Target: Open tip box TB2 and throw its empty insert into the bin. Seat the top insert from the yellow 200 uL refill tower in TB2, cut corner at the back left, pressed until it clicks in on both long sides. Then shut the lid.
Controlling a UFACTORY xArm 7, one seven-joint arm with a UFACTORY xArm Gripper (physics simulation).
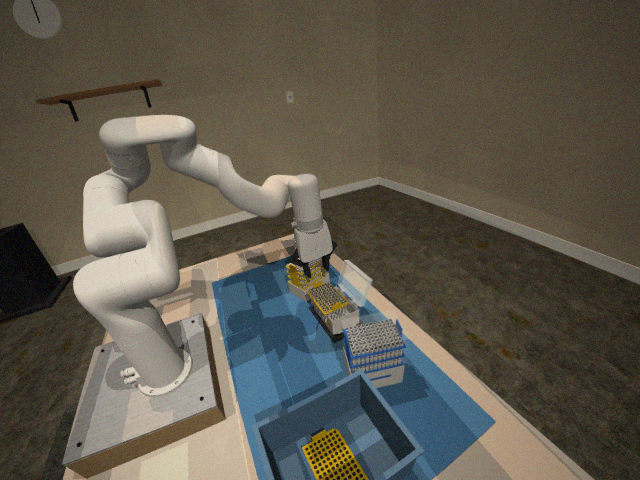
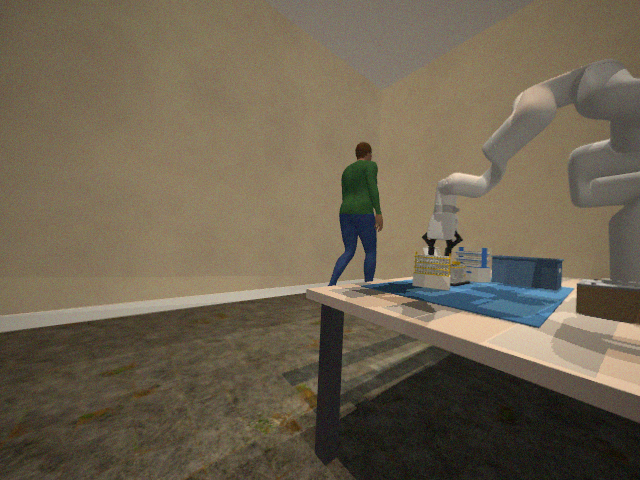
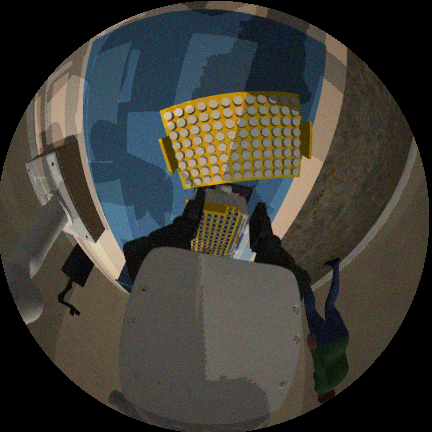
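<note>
My gripper (image 1: 311,268) (image 2: 441,250) (image 3: 228,205) is open and empty. It hangs just above the yellow refill tower (image 1: 300,282) (image 2: 432,271), whose top insert (image 3: 235,139) is full of grey tips. Tip box TB2 (image 1: 337,311) (image 3: 219,231) stands right beside the tower with its clear lid (image 1: 357,284) tipped open. A yellow insert with tips (image 1: 328,297) sits in its top. The blue bin (image 1: 385,419) (image 2: 525,271) at the front holds an empty yellow insert (image 1: 332,458).
A blue refill tower (image 1: 375,350) (image 2: 472,259) stands between TB2 and the bin. All rest on a blue mat (image 1: 261,343) on the table (image 2: 413,324). The arm's base plate (image 1: 151,419) is at the left. A person in a green top (image 2: 361,200) (image 3: 328,350) walks behind the table.
</note>
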